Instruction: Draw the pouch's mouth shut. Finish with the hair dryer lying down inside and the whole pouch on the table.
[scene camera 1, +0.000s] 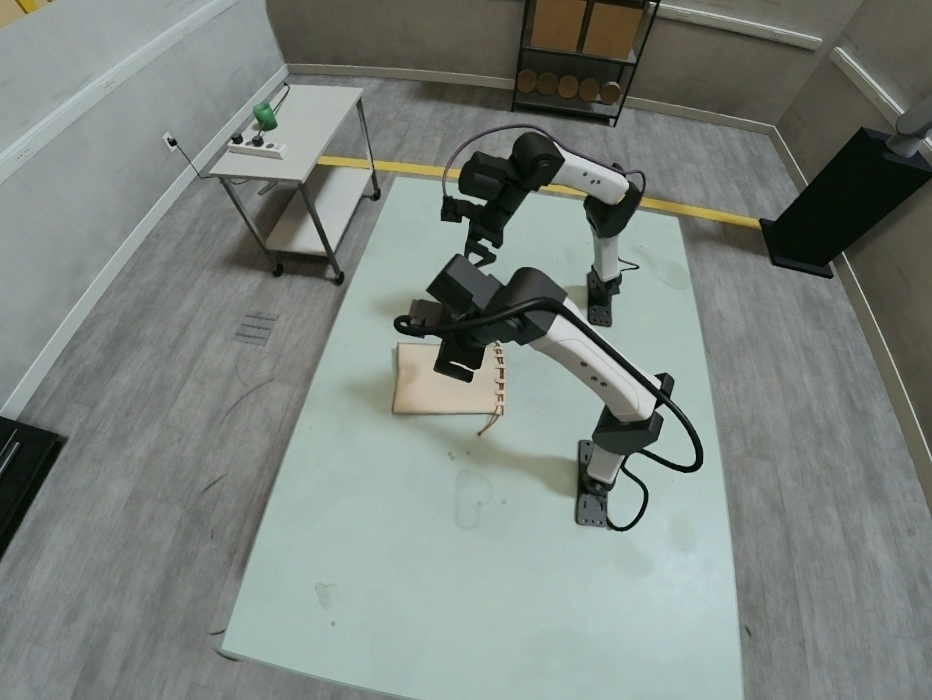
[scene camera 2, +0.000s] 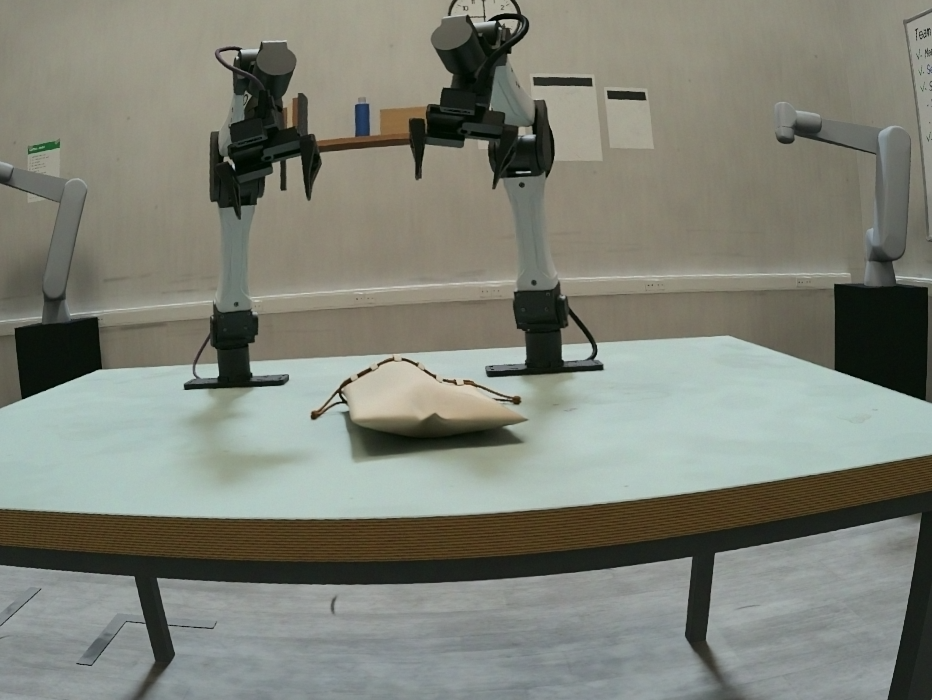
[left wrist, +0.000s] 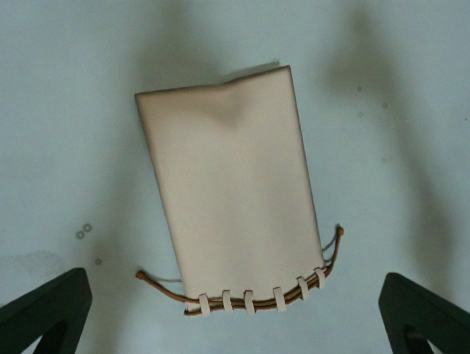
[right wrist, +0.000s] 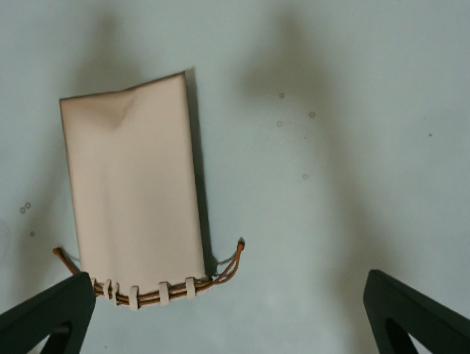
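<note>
The cream pouch (scene camera 1: 421, 380) (scene camera 2: 421, 406) (left wrist: 235, 190) (right wrist: 135, 190) lies on the table (scene camera 1: 376, 565) (scene camera 2: 678, 421), bulging, its laced mouth edge toward the arm bases. The mouth is wide, not gathered. The brown drawcord (scene camera 1: 490, 423) (scene camera 2: 328, 405) (left wrist: 165, 292) (right wrist: 232, 270) runs through its loops, with a loose end beyond each corner. The hair dryer does not show; the pouch's inside is hidden. My left gripper (scene camera 1: 456, 370) (scene camera 2: 457, 183) is open and empty, high above the pouch. My right gripper (scene camera 1: 479, 261) (scene camera 2: 274, 207) is open and empty, also high, to the pouch's cord-end side.
In scene camera 1, a white cart (scene camera 1: 320, 113) with a power strip (scene camera 1: 258, 149) and green cup (scene camera 1: 264, 116) stands beyond the table at the upper left. A shelf rack (scene camera 1: 566, 54) stands at the back. The two raised arms are close together above the table.
</note>
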